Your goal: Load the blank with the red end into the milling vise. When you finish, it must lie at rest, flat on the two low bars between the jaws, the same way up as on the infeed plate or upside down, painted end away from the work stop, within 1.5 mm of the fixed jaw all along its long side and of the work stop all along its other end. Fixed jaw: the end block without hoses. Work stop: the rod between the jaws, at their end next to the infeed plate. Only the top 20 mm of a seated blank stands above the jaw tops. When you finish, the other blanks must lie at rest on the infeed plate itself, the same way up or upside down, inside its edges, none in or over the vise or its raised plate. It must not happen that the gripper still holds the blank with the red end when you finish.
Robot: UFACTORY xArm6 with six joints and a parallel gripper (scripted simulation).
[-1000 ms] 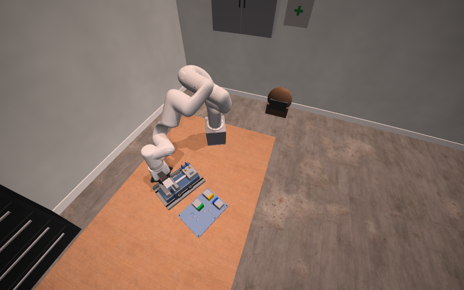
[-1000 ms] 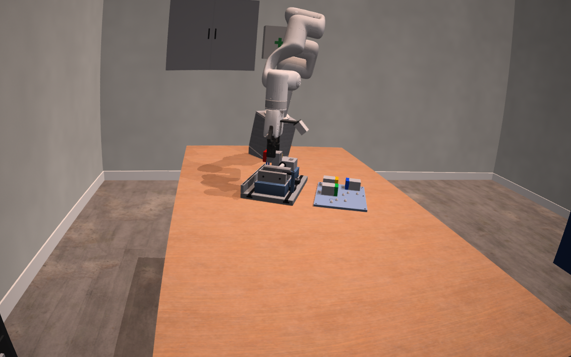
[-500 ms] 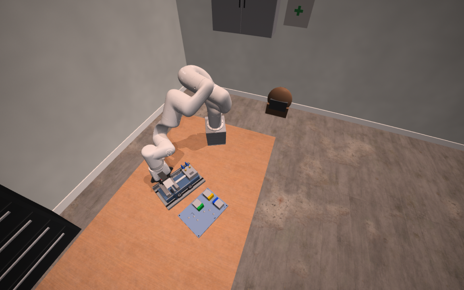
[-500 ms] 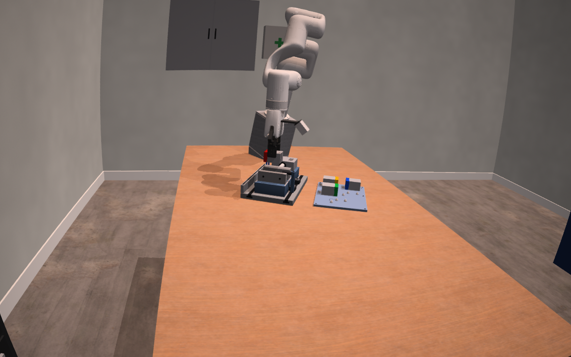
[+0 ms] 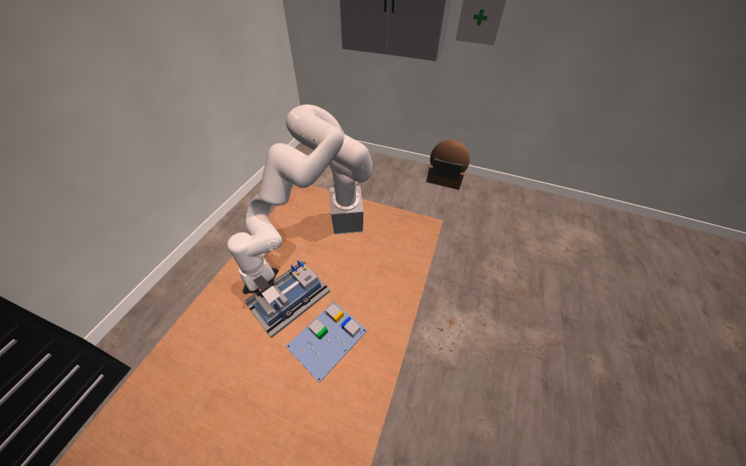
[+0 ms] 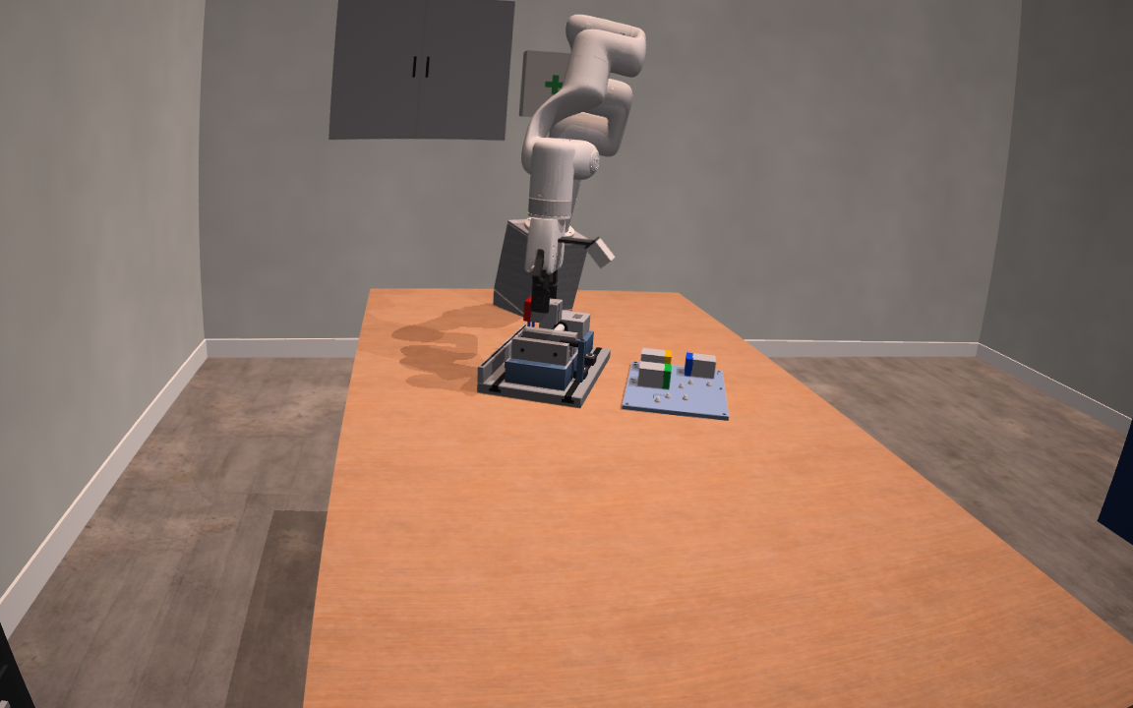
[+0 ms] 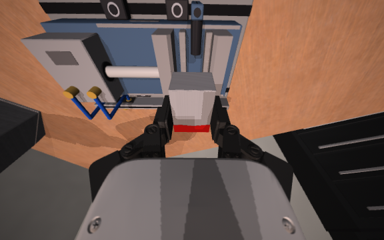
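My gripper is now 9 cm above the fixed jaw, 3 cm short of it and 1 cm to the left of it. Also, from my hand: moving jaw: 9 cm below, 3 cm behind, 2 cm to the left; then dark work stop rod: 8 cm below, 5 cm to the left, 3 cm ahead; then red-ended blank: 2 cm below.
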